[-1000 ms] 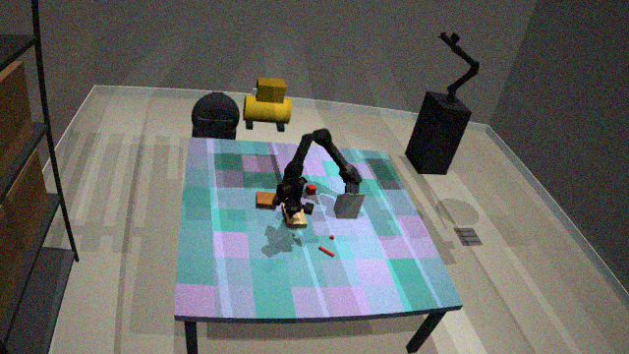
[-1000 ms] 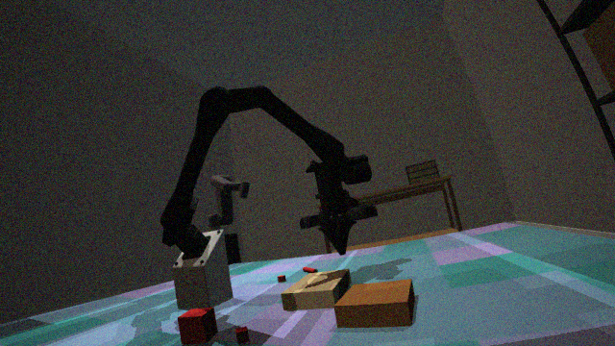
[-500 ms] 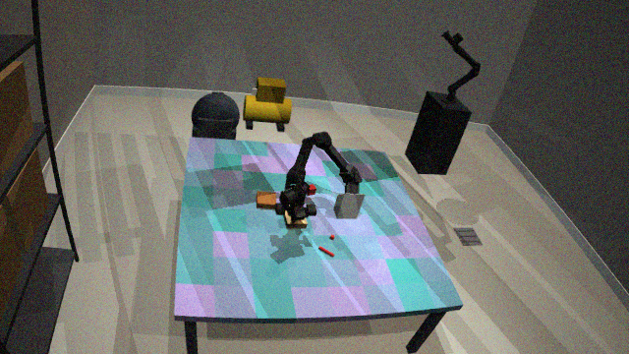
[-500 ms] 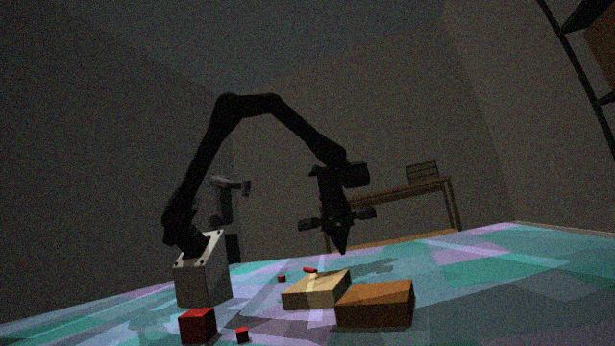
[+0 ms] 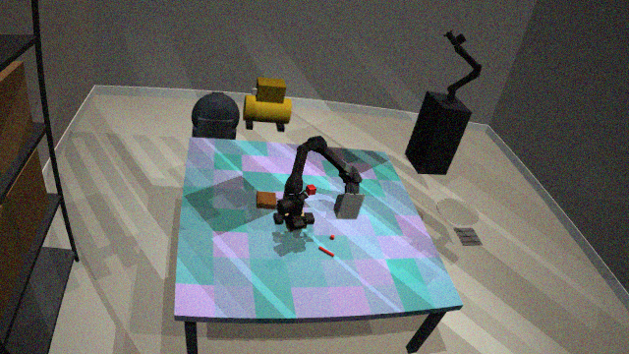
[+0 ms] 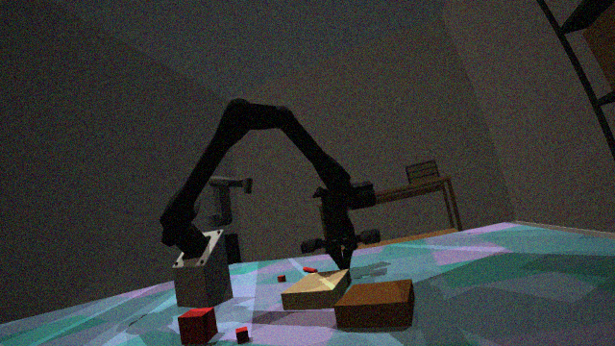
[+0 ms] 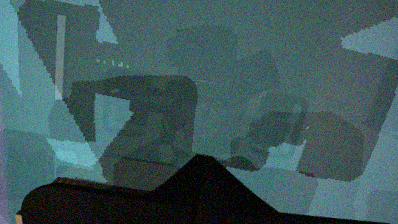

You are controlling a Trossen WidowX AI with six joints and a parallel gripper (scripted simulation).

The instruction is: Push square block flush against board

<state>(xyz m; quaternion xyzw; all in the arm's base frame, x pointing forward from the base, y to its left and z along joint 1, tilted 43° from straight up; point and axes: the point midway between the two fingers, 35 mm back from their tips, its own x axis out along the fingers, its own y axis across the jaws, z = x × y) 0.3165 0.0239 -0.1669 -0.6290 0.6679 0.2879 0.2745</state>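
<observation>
My gripper tip is now 100 mm to the left of the board, 30 mm past it and 10 mm below it. Round my gripper tip: square block 220 mm to the right, 90 mm ahead, 10 mm above; red stick 140 mm to the left, 140 mm behind.
</observation>
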